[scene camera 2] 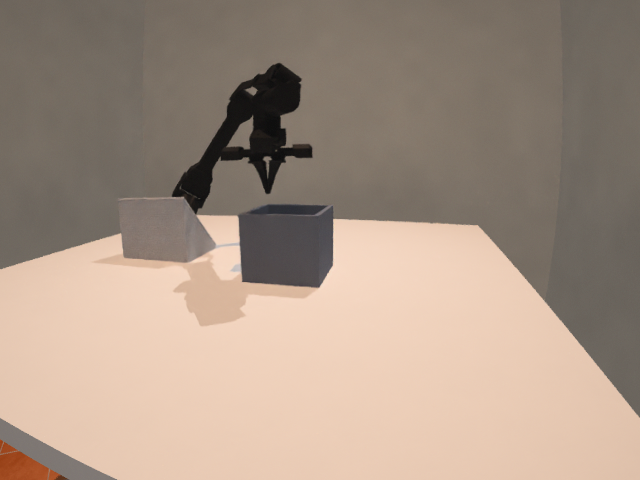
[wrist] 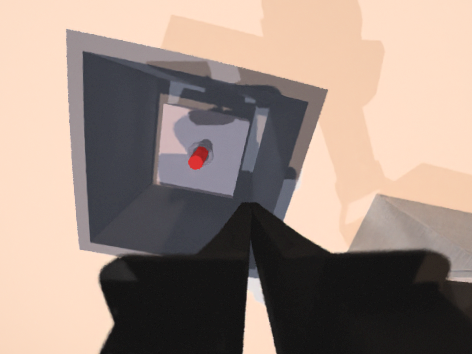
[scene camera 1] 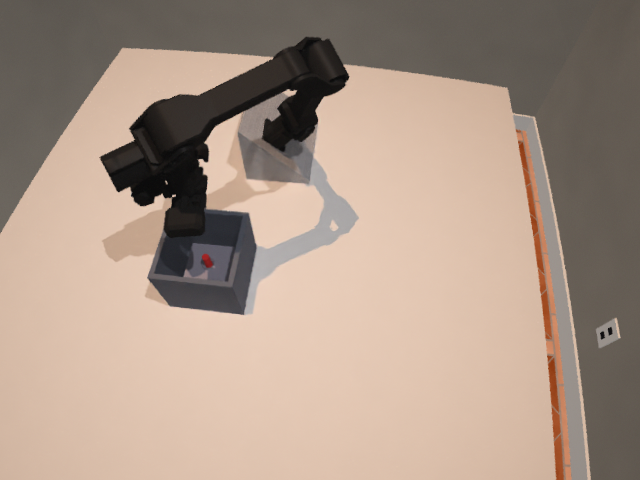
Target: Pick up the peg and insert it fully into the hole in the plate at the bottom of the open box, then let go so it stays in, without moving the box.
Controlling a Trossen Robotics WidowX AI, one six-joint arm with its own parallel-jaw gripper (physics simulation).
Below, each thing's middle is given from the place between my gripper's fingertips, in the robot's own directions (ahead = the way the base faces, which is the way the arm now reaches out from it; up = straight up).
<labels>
Right now my hand is 10 cm above the dark blue-grey box (scene camera 2: 280, 244) and 4 cm short of it. From my hand the other things lie so: plate (scene camera 1: 221, 257): 14 cm below, 4 cm ahead.
</labels>
